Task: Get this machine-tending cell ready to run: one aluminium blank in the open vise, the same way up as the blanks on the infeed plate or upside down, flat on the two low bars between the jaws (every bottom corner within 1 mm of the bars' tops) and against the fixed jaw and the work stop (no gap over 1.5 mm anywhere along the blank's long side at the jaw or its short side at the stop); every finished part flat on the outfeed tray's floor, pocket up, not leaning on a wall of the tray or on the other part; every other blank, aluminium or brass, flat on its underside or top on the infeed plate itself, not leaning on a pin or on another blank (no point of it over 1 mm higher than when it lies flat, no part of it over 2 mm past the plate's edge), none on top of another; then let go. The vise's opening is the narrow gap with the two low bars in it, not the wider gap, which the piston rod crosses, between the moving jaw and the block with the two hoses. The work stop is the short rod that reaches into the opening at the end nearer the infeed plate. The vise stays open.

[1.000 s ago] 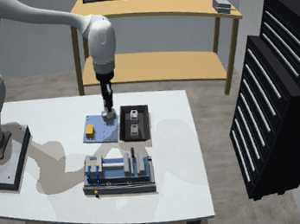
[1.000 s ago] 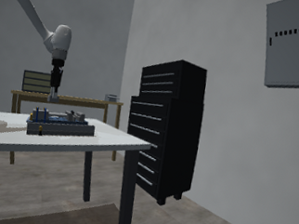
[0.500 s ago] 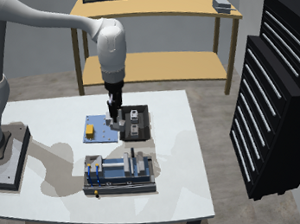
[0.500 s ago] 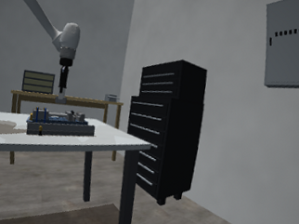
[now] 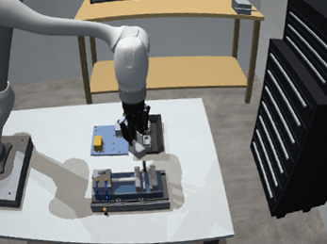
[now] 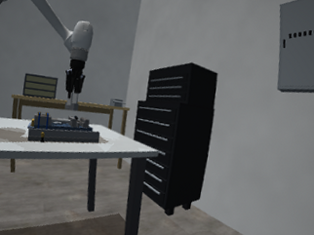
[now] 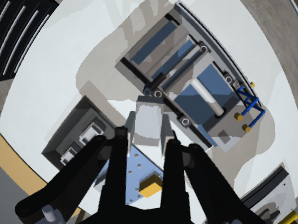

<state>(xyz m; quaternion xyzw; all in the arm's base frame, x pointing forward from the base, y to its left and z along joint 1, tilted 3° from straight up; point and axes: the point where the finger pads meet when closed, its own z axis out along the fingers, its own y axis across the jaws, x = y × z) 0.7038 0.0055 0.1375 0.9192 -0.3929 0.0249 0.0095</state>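
The work stop lies 30 mm ahead of my hand, 40 mm to the right of it and 90 mm below it. From my hand the other things lie so: hose block 130 mm behind, 100 mm to the right, 110 mm below; aluminium blank 40 mm below; vise 40 mm behind, 90 mm to the right, 140 mm below.
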